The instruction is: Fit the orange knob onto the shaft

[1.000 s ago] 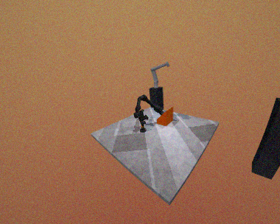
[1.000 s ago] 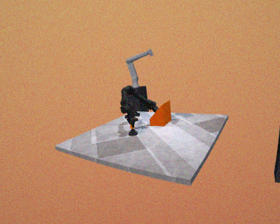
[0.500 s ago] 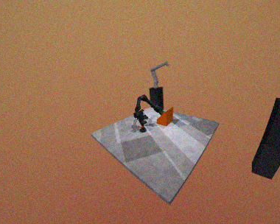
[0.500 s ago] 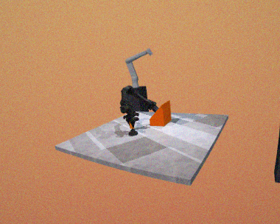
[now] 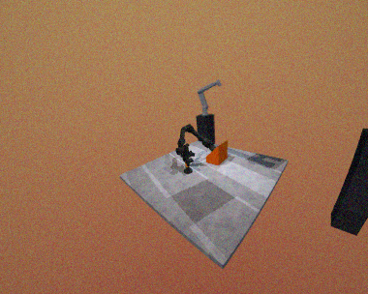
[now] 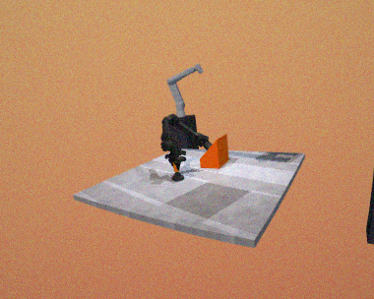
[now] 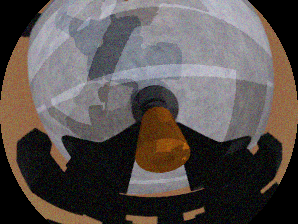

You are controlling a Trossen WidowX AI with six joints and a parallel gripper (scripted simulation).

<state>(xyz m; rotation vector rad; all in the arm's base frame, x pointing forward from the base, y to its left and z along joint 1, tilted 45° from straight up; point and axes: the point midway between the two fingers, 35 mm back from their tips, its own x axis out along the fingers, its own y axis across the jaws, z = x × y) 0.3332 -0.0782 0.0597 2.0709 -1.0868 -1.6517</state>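
The orange knob lies 20 mm above my gripper tip. Also, from my gripper tip: dark pedestal (40 mm below).
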